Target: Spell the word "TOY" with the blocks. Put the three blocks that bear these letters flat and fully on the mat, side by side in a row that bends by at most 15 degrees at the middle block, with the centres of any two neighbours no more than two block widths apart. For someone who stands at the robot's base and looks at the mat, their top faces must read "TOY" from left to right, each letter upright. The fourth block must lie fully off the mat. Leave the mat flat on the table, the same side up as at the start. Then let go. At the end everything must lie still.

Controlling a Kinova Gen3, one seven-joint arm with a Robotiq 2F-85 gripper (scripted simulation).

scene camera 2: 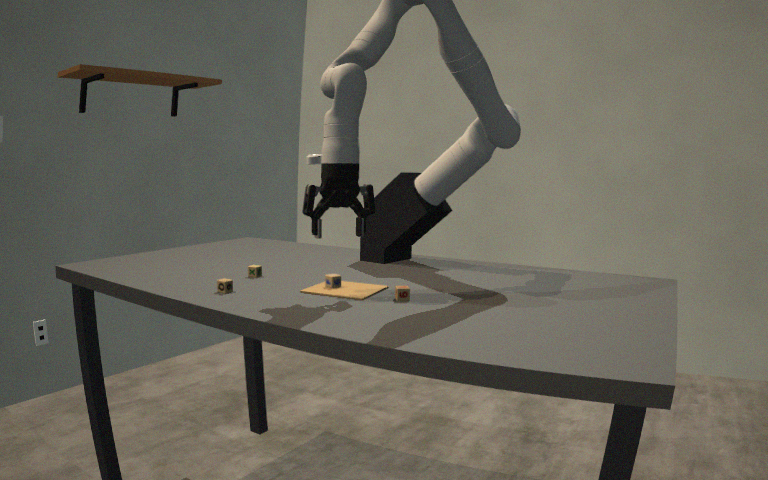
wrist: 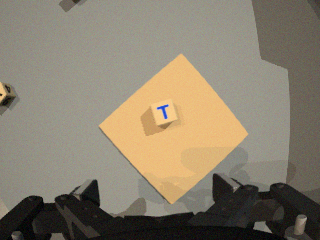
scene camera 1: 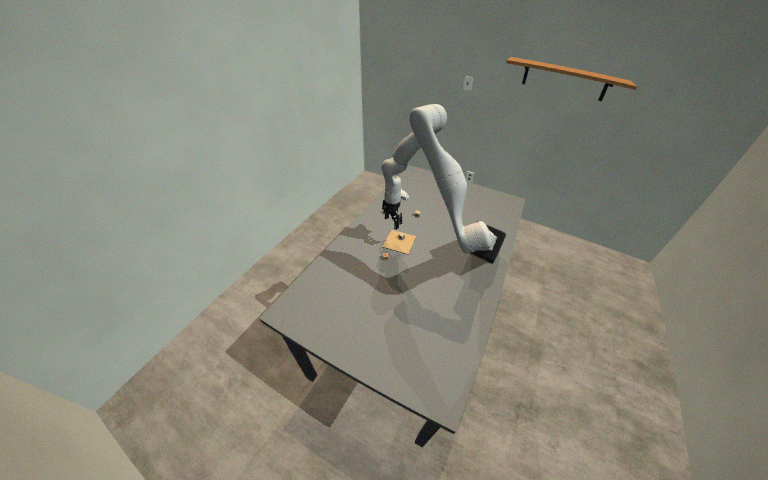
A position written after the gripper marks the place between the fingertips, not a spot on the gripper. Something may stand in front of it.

In view: the gripper (scene camera 2: 339, 237) and a tan mat (scene camera 2: 350, 290).
The tan mat also shows in the wrist view (wrist: 173, 157). The gripper is seen too in the wrist view (wrist: 155, 190).
